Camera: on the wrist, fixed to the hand. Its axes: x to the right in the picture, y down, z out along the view.
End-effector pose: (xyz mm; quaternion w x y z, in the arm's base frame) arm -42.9 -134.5 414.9 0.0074 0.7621 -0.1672 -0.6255
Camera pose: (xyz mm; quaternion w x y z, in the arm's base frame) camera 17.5 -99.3 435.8 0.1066 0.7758 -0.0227 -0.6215
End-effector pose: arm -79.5 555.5 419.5 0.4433 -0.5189 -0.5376 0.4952
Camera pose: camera -28.6 541.4 469.8 0.3914 -0.5716 -0.6242 0.3612
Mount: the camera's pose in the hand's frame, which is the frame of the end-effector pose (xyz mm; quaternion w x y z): -19.4 -43.5 -55.3 0.9845 -0.1652 0.0293 -0.0503
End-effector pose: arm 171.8 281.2 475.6 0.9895 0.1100 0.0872 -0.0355
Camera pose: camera 139.7 252.2 416.8 0.9880 -0.0585 0.1262 -0.0671
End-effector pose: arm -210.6 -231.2 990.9 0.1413 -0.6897 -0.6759 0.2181
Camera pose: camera -221.1 -242.9 1062.2 0.0559 -0.6748 -0.7320 0.0757
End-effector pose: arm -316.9 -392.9 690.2 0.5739 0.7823 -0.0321 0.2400
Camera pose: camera -338.6 -332.0 656.3 0.7073 0.6700 -0.0151 0.2250
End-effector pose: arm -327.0 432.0 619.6 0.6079 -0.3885 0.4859 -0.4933
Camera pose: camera -391.3 442.2 652.5 0.4953 -0.4929 0.5582 -0.4474
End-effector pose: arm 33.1 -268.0 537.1 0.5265 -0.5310 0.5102 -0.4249
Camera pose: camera -19.8 -259.0 586.6 0.3943 -0.6230 0.5612 -0.3761
